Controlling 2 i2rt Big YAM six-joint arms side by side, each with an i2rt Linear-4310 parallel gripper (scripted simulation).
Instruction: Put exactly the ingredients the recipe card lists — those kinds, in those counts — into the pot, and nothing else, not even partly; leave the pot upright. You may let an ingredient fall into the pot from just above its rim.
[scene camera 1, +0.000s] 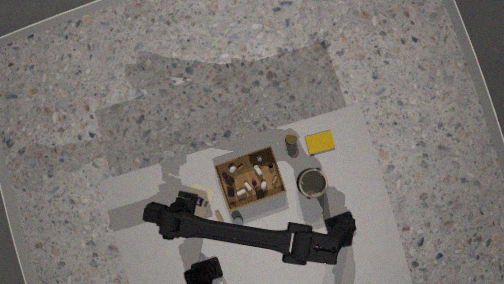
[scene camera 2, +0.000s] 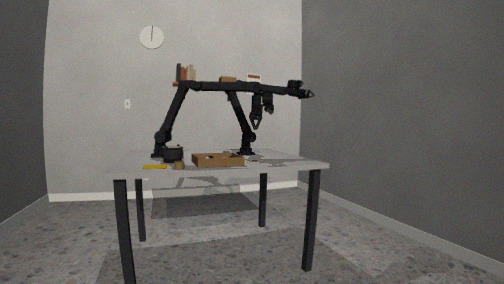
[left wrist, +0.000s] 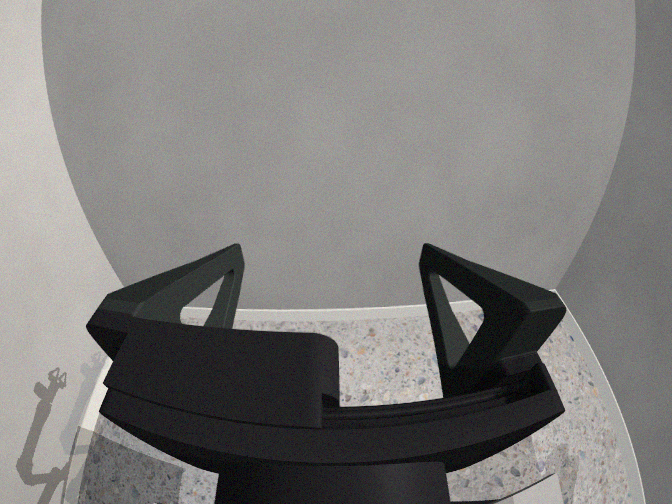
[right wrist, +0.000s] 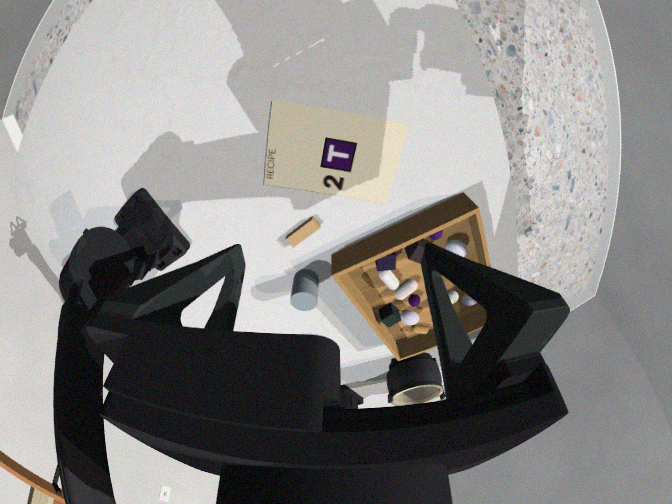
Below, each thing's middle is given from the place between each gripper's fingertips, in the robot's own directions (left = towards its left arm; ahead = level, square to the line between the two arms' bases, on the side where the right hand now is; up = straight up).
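The grey cylinder (right wrist: 304, 295) is 130 mm ahead of my left hand, 750 mm to the right of it and 450 mm below it. From that left hand, the wooden crate (scene camera 1: 247, 174) is 290 mm ahead, 860 mm to the right and 460 mm below, and the dark pot (scene camera 1: 312, 183) is 180 mm ahead, 1100 mm to the right and 430 mm below. As for the recipe card (right wrist: 313, 148), my left gripper is 230 mm short of it, 600 mm to the left of it and 470 mm above it.
The grey cylinder is 130 mm behind my right hand, 140 mm to the right of it and 170 mm below it. From my right hand, the recipe card is 20 mm behind, 10 mm to the left and 200 mm below, while the dark pot is 80 mm behind, 490 mm to the right and 150 mm below. My right hand is itself 30 mm short of the wooden crate, 240 mm to the left of it and 180 mm above it.
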